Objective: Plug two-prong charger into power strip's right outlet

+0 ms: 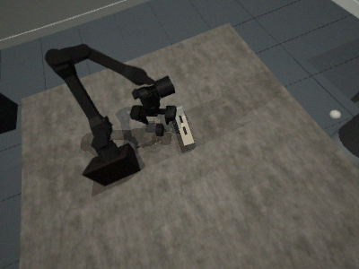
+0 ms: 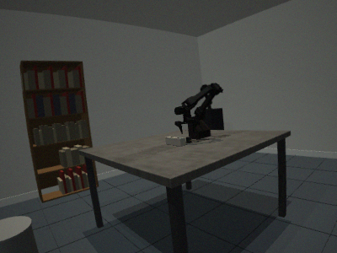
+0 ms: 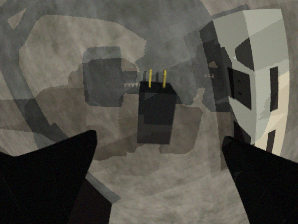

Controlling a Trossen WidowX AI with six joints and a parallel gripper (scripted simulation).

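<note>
My gripper tip is now 5 cm above the two-prong charger and 1 cm to the right of it.
</note>
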